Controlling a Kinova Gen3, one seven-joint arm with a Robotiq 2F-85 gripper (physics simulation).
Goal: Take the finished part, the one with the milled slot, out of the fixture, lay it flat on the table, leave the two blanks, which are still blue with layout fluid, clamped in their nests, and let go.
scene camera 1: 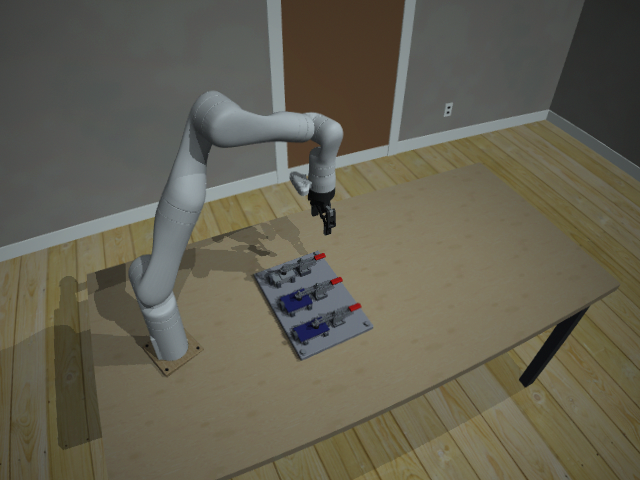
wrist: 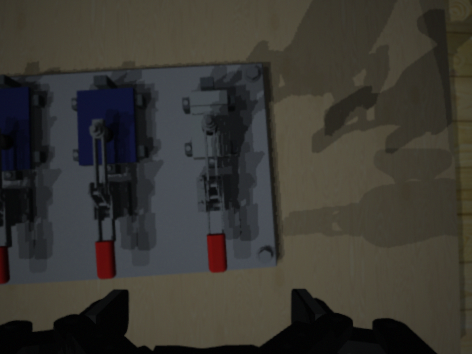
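Seen in the pictures: gripper, fingertip midpoint: [scene camera 1: 321, 224] [wrist: 210, 308]; arm's base, link origin: [scene camera 1: 172, 347].
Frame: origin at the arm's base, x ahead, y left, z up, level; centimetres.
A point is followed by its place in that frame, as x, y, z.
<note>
The finished part [scene camera 1: 279, 279] @[36.5, 10.3, 2.8] [wrist: 210, 100] @[35.6, 11.9, 3.2], grey with a slot across it, sits in the back nest in the scene view, the rightmost nest in the wrist view. A clamp arm with a red handle [scene camera 1: 320, 256] @[51.2, 12.4, 5.2] [wrist: 217, 252] @[51.1, 12.9, 5.2] reaches over it, its tip above the part's middle. Two blue blanks, the middle one [scene camera 1: 293, 304] @[37.1, -0.4, 2.7] [wrist: 117, 105] @[36.2, 2.0, 2.7] and the end one [scene camera 1: 313, 331] @[39.0, -11.2, 2.2] [wrist: 19, 115] @[37.3, -8.8, 2.2], lie in the other nests under their own clamp arms. My gripper [scene camera 1: 327, 231] @[51.5, 12.8, 18.5] [wrist: 210, 308] @[51.5, 12.8, 18.5] is open and empty, pointing down, well above the table and beyond the handle side of the fixture.
The grey fixture plate [scene camera 1: 330, 342] @[42.4, -15.5, 0.6] [wrist: 167, 225] @[49.0, 7.2, 0.6] lies on the wooden table [scene camera 1: 439, 258] @[90.9, 1.0, -0.9] [wrist: 125, 35] @[26.5, 1.2, -0.9]. The blanks' clamps have red handles, the middle one [scene camera 1: 336, 280] @[52.0, 1.7, 4.6] [wrist: 105, 259] @[52.0, 2.1, 4.7] and the end one [scene camera 1: 354, 306] @[52.8, -9.1, 4.3] [wrist: 3, 265] @[52.9, -8.3, 4.1]. Corner bolts stand up from the plate. Arm shadows fall beside it.
</note>
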